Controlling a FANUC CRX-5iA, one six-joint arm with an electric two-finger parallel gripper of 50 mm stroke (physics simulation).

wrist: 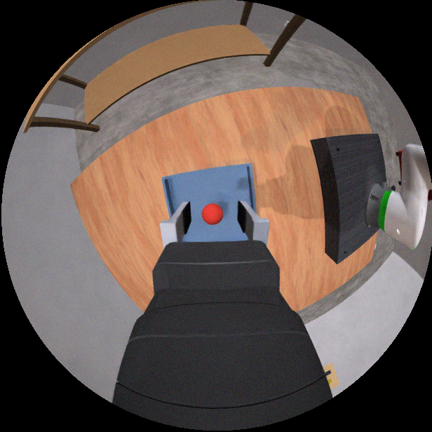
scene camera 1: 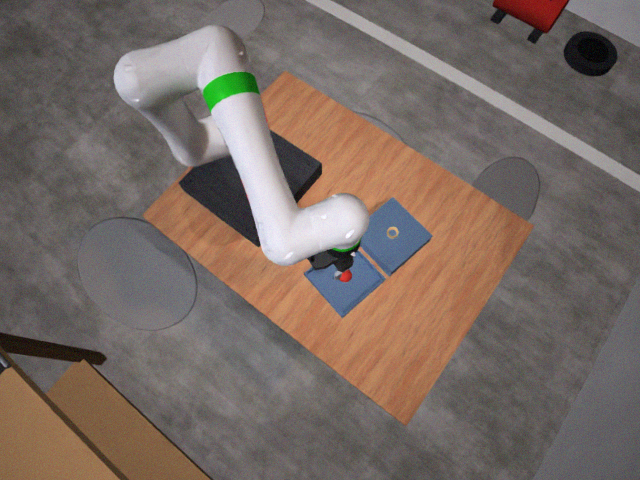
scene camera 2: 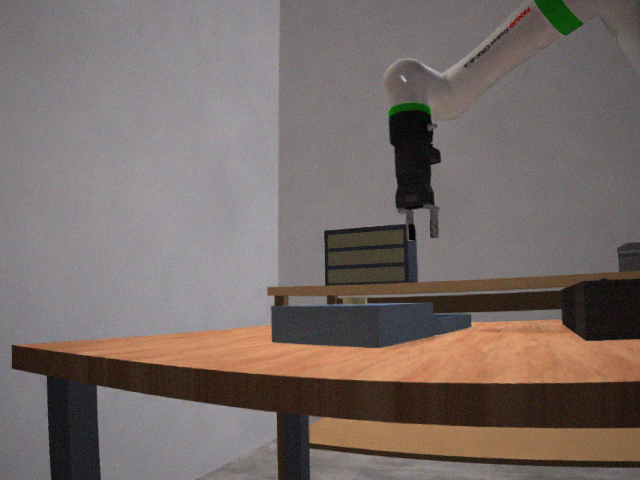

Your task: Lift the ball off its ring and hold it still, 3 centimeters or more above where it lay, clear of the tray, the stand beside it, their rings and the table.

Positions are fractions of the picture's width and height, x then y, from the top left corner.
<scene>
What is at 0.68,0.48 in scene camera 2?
My gripper.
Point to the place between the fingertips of my gripper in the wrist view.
0.49,0.49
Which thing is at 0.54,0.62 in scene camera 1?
A blue walled tray.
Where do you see a blue stand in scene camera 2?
0.55,0.67
</scene>
